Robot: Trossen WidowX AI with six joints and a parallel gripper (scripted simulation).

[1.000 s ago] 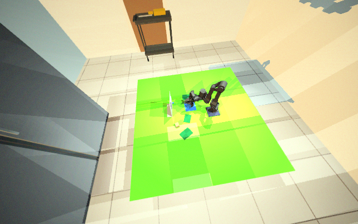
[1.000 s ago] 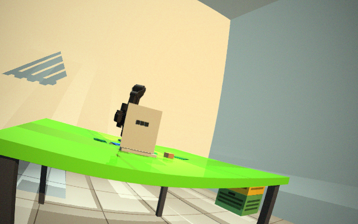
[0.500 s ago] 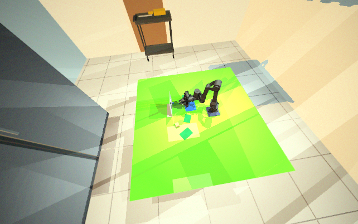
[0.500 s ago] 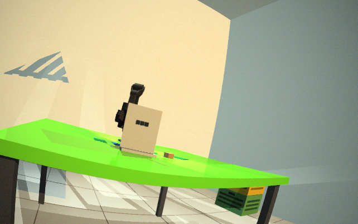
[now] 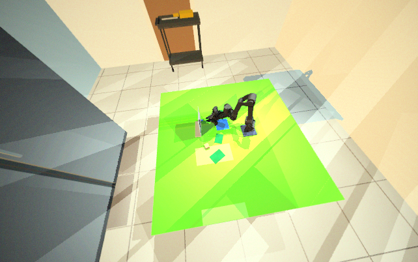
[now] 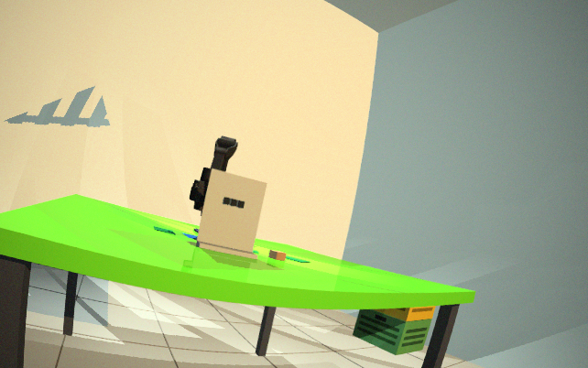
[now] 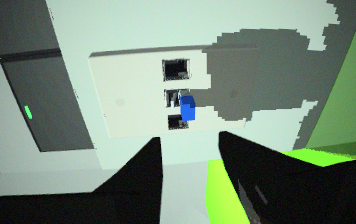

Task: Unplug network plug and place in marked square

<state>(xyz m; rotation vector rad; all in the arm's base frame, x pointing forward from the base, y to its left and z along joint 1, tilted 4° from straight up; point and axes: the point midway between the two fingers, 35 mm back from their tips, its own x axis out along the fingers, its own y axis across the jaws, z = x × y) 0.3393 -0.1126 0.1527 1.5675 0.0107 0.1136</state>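
Right now my gripper tip is 4 cm short of the blue network plug and 1 cm to the left of it. Also, from my gripper tip: pale upright panel (6 cm ahead, 4 cm below, 1 cm to the right); then blue marked square (15 cm behind, 14 cm below, 1 cm to the right).
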